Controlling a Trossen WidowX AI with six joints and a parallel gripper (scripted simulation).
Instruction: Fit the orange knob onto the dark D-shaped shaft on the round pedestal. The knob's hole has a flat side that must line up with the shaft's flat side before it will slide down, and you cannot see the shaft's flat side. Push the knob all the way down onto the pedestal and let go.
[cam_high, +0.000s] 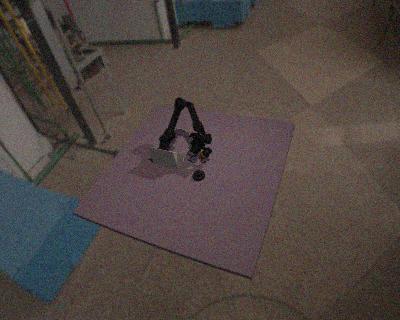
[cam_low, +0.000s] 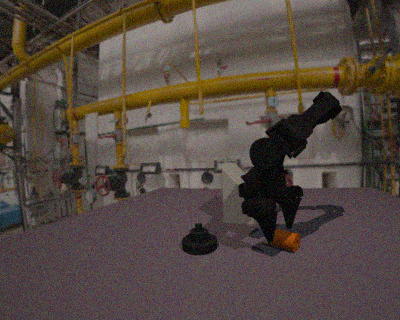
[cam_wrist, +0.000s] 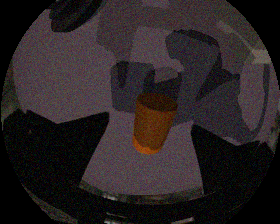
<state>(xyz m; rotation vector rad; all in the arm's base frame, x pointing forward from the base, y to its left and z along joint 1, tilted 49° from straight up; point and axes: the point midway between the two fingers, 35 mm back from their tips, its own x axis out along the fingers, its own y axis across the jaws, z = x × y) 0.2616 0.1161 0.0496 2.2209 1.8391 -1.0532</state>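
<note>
My gripper tip is now 10 mm to the right of the orange knob and 10 mm above it. The rest, counted from my gripper tip: pedestal 40 mm ahead, 180 mm to the right.
</note>
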